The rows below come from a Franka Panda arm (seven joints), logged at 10 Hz.
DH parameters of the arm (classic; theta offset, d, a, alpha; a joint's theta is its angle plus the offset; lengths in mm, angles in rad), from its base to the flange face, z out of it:
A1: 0 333 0 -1.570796
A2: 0 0 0 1.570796
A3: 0 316 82.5 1.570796
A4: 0 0 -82.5 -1.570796
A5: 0 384 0 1.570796
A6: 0 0 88 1.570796
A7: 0 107 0 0
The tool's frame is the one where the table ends.
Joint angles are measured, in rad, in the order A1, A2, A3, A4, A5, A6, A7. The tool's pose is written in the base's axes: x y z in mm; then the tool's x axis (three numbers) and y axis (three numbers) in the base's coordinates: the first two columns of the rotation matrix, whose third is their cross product. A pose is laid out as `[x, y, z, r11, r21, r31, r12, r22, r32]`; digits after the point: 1 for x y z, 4 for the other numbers.
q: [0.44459 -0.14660 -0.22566 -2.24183 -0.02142 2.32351 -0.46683]
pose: [507.8, 109.9, 450.5, 0.7443, 0.6354, 0.2055, 0.6327, -0.7695, 0.0877]
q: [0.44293 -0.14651 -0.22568 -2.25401 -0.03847 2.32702 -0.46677]
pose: [505.8, 108.5, 445.0, 0.7407, 0.6440, 0.1914, 0.6387, -0.7633, 0.0968]
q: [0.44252 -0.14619 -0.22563 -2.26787 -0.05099 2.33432 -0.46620]
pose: [503.6, 107.8, 439.0, 0.7375, 0.6507, 0.1807, 0.6438, -0.7583, 0.1030]
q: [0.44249 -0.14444 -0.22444 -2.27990 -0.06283 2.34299 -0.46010]
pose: [501.7, 108.1, 433.3, 0.7367, 0.6539, 0.1723, 0.6456, -0.7559, 0.1087]
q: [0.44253 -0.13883 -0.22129 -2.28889 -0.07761 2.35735 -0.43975]
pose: [501.1, 109.8, 427.9, 0.7415, 0.6495, 0.1684, 0.6392, -0.7601, 0.1173]
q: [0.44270 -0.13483 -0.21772 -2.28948 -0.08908 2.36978 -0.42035]
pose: [501.9, 112.0, 427.0, 0.7452, 0.6440, 0.1731, 0.6315, -0.7649, 0.1268]
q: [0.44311 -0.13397 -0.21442 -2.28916 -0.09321 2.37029 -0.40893]
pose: [501.7, 113.9, 426.8, 0.7484, 0.6404, 0.1729, 0.6275, -0.7680, 0.1285]
